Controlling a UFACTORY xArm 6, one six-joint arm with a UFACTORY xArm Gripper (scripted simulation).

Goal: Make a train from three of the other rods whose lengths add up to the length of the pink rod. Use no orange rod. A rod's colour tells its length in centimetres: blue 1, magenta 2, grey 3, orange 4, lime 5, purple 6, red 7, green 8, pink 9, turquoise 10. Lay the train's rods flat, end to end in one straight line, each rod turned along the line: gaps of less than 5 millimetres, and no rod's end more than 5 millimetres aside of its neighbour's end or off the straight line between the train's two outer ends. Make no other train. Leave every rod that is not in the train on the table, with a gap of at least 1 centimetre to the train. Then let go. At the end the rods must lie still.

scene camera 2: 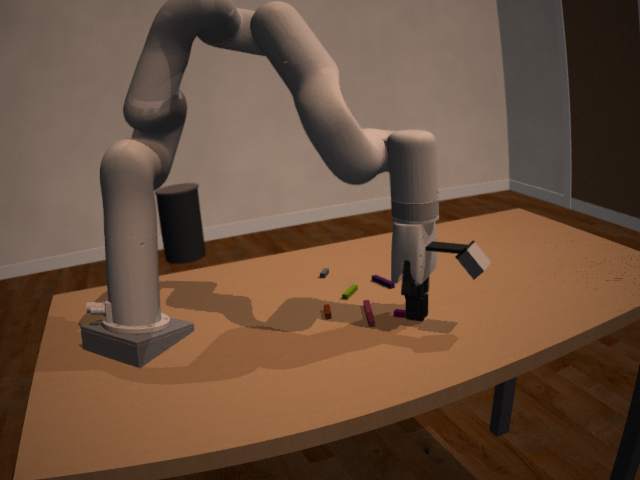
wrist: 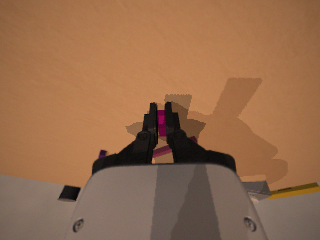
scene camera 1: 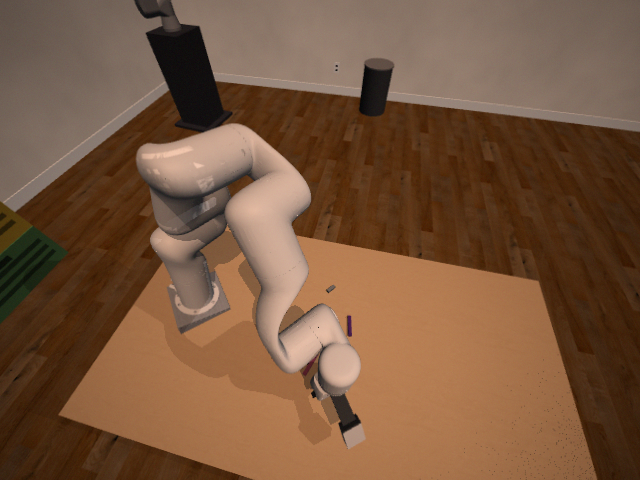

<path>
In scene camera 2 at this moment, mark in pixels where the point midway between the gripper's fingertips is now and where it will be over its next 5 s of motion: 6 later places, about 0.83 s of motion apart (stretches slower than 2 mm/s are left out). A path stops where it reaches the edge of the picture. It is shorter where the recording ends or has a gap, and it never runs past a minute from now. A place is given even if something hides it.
The gripper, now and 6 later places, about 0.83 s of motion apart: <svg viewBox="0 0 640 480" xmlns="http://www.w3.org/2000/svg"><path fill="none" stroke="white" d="M417 317L417 272L414 260L383 255L350 254L347 264L348 279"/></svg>
</path>
